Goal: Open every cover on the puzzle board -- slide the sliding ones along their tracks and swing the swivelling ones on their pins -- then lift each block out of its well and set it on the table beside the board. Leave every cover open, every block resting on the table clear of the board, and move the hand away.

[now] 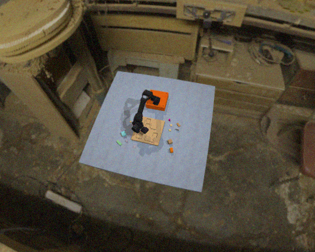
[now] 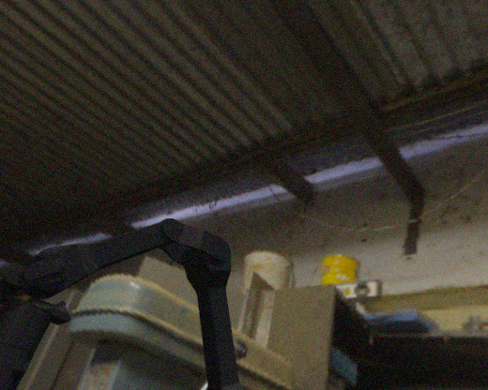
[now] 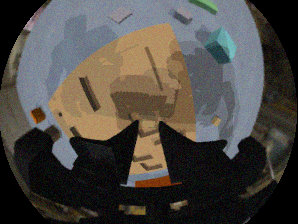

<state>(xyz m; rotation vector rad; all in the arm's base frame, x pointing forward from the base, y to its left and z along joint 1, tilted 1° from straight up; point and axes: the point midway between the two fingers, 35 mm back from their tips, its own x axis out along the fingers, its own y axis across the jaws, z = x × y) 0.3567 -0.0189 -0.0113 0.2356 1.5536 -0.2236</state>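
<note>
Right now the tan puzzle board is 3 cm behind my gripper tip, 5 cm to the left of it and 1 cm below it. The rest, counted from my gripper tip: magenta piece: 24 cm behind, 23 cm to the left, 2 cm below; then green block: 22 cm ahead, 16 cm to the right, 2 cm below; then cyan block: 11 cm ahead, 16 cm to the right, 1 cm below.
</note>
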